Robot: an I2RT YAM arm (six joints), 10 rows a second.
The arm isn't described. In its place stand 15 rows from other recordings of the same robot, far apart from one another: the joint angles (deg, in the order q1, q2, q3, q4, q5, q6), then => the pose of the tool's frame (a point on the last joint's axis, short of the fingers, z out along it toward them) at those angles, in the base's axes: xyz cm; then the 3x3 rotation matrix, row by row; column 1 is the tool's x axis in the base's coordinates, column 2 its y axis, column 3 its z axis.
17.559 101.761 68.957 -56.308 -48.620 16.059 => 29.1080, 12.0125, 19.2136; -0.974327, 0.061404, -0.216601; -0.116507, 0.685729, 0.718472; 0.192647, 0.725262, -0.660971
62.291 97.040 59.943 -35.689 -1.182 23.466 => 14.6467, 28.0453, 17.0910; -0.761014, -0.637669, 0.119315; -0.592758, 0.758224, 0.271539; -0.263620, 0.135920, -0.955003
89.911 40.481 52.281 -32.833 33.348 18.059 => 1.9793, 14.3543, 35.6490; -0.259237, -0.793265, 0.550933; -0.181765, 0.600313, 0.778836; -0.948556, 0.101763, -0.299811
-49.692 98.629 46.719 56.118 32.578 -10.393 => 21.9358, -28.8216, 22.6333; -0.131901, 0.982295, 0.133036; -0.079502, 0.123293, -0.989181; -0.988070, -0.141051, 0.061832
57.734 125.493 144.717 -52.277 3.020 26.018 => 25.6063, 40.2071, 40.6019; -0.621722, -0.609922, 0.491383; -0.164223, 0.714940, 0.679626; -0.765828, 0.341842, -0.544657
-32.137 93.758 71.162 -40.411 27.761 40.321 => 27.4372, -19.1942, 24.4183; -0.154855, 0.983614, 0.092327; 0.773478, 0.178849, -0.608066; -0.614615, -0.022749, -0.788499
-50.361 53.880 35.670 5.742 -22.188 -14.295 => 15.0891, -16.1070, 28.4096; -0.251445, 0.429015, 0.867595; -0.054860, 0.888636, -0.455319; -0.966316, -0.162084, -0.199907
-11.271 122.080 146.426 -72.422 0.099 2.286 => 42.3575, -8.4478, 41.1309; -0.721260, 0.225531, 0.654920; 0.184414, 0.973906, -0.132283; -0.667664, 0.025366, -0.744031
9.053 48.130 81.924 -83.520 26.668 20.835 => 8.3916, -0.2809, 41.5494; -0.652290, 0.404360, 0.641101; 0.217920, 0.910150, -0.352333; -0.725967, -0.090115, -0.681800
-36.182 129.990 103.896 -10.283 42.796 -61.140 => 40.2766, -32.4551, 20.2507; -0.997121, 0.002931, 0.075772; -0.066891, 0.436653, -0.897140; -0.035715, -0.899625, -0.435200
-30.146 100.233 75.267 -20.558 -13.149 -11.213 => 34.1720, -18.9090, 24.6748; -0.673554, 0.224525, 0.704211; 0.172193, 0.974197, -0.145909; -0.718801, 0.022983, -0.694836
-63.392 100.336 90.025 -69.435 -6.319 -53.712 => 15.5166, -30.1004, 28.0759; -0.970077, 0.165503, 0.177652; 0.147767, 0.983009, -0.108896; -0.192656, -0.079387, -0.978050
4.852 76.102 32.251 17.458 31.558 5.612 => 26.8909, 0.4128, 19.6930; -0.402177, 0.436477, 0.804824; 0.049489, 0.888127, -0.456925; -0.914224, -0.143934, -0.378785
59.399 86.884 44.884 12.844 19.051 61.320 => 17.3855, 27.1135, 20.5317; -0.705491, -0.103236, 0.701160; 0.436145, 0.716566, 0.544344; -0.558623, 0.689837, -0.460505
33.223 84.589 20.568 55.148 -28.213 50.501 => 20.8674, 15.6791, 16.6111; -0.756136, -0.456069, 0.469318; 0.317588, 0.371311, 0.872506; -0.572186, 0.808783, -0.135920
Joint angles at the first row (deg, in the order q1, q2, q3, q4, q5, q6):
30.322, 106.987, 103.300, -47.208, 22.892, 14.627
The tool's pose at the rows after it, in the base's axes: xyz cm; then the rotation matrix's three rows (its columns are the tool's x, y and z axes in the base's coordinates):
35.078, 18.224, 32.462; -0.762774, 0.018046, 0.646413; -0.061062, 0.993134, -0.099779; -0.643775, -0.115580, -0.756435
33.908, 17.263, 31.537; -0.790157, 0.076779, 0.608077; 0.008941, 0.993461, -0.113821; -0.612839, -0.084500, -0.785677
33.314, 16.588, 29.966; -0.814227, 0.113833, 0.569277; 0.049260, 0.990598, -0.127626; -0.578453, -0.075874, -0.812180
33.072, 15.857, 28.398; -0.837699, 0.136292, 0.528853; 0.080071, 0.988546, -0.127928; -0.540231, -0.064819, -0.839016
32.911, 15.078, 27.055; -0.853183, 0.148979, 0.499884; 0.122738, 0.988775, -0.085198; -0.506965, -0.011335, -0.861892
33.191, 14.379, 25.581; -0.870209, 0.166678, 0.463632; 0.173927, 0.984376, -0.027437; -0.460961, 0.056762, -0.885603
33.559, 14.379, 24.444; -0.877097, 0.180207, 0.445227; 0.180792, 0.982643, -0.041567; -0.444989, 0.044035, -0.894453
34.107, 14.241, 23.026; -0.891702, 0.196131, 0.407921; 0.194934, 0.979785, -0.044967; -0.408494, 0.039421, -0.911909
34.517, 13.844, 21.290; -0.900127, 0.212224, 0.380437; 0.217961, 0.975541, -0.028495; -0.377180, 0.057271, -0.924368
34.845, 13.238, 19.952; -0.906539, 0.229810, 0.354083; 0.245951, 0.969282, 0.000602; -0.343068, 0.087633, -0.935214
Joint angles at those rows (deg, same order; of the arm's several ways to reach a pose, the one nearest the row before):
29.546, 104.663, 100.922, -52.106, 23.927, 20.695
29.100, 102.056, 96.261, -52.997, 23.277, 25.267
28.577, 100.857, 91.849, -52.607, 22.606, 27.953
27.610, 100.341, 88.203, -51.855, 21.006, 29.464
26.293, 99.430, 84.331, -49.438, 17.326, 30.741
24.654, 99.694, 81.558, -47.026, 12.611, 32.273
24.434, 101.159, 80.946, -46.328, 12.827, 32.745
23.798, 103.313, 80.721, -46.132, 11.873, 33.363
22.808, 104.861, 78.878, -43.841, 10.005, 33.941
21.510, 105.960, 77.331, -41.955, 7.427, 34.469

